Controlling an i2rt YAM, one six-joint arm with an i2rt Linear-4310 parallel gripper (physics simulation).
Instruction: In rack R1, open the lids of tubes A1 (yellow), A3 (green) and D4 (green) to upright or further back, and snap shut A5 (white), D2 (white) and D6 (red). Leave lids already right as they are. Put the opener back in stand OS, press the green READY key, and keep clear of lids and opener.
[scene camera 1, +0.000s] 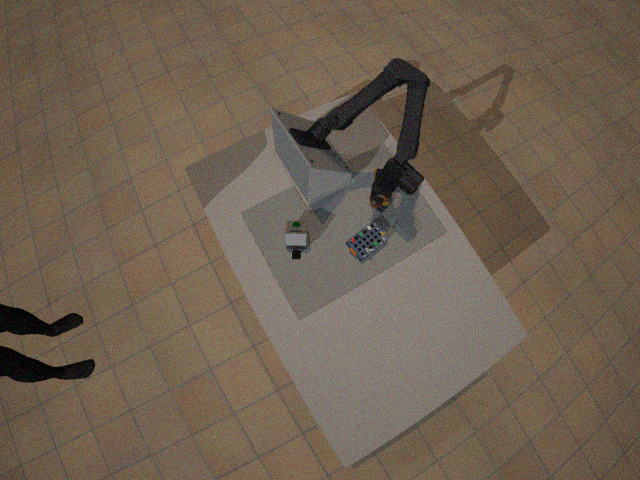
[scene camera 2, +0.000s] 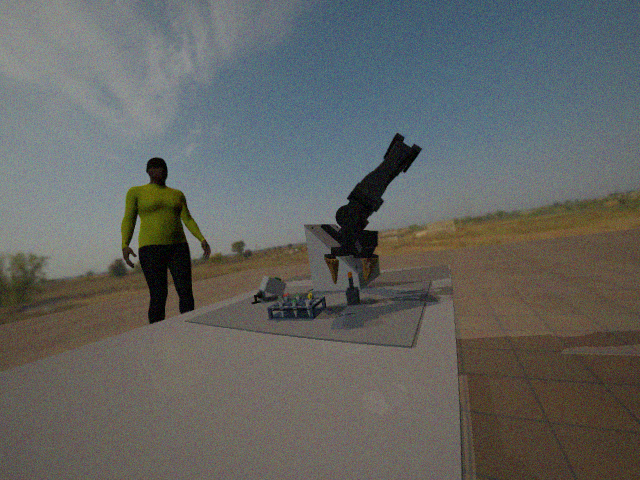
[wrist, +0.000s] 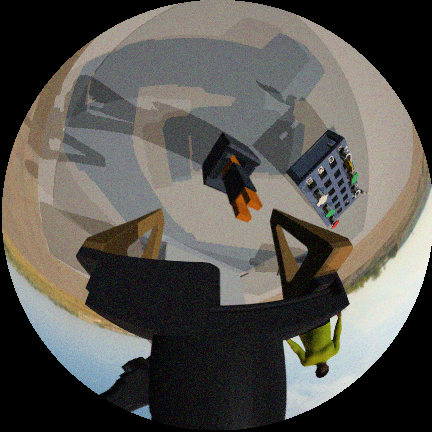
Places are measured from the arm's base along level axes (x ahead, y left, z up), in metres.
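Pixels of known places: gripper, fingertip midpoint: (scene camera 1: 374, 196) (scene camera 2: 350, 282) (wrist: 216, 214); arm's base, link origin: (scene camera 1: 310, 140) (scene camera 2: 340, 240).
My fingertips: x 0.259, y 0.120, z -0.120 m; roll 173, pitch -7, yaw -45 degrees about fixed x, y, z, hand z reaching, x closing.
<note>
For each thing: its middle in the pictures, then the offset to it from my fingertips. "pt": a spot on its surface instead. Level surfaces: height alone.
- opener, body centre: (wrist: 234, 176) (scene camera 2: 351, 286) 0.033 m ahead, 0.013 m left, 0.005 m down
- blue rack R1, body centre: (wrist: 337, 191) (scene camera 2: 295, 302) (scene camera 1: 367, 240) 0.120 m ahead, 0.115 m right, 0.021 m down
- white lid, body centre: (wrist: 322, 199) 0.088 m ahead, 0.086 m right, 0.009 m down
- red lid, body centre: (wrist: 335, 223) 0.096 m ahead, 0.162 m right, 0.007 m down
- yellow lid, body centre: (wrist: 347, 164) 0.134 m ahead, 0.058 m right, 0.002 m down
- device with a pale sloped face, surface spot: (scene camera 1: 296, 239) pt 0.003 m back, 0.331 m right, 0.012 m up
- grey mat, surface height: 0.051 m down
My gripper (scene camera 1: 379, 202) (scene camera 2: 349, 282) (wrist: 216, 214) is open and empty, pointing down above the opener. The opener (scene camera 2: 349, 275) (wrist: 242, 200), black with two orange prongs, stands upright in dark stand OS (scene camera 2: 352, 296) (wrist: 214, 156). In the wrist view it lies beyond the fingertips, between their lines. The blue rack R1 (scene camera 2: 289, 314) (wrist: 312, 157) stands beside it. In the wrist view a white lid (wrist: 322, 200), a green lid (wrist: 330, 213) and a red lid (wrist: 335, 224) show near one corner; a yellow lid (wrist: 349, 165) and another green lid (wrist: 354, 178) show along the far side. Exact lid angles are unclear. The green READY key (scene camera 1: 296, 224) is on a small device.
The device with a pale sloped face (scene camera 1: 296, 239) (scene camera 2: 271, 287) stands on the grey mat (scene camera 1: 305, 294) (scene camera 2: 377, 334), away from the rack. A tall pale panel (scene camera 1: 290, 155) (scene camera 2: 319, 258) stands by the arm's base. A person (scene camera 2: 159, 217) stands beyond the table.
</note>
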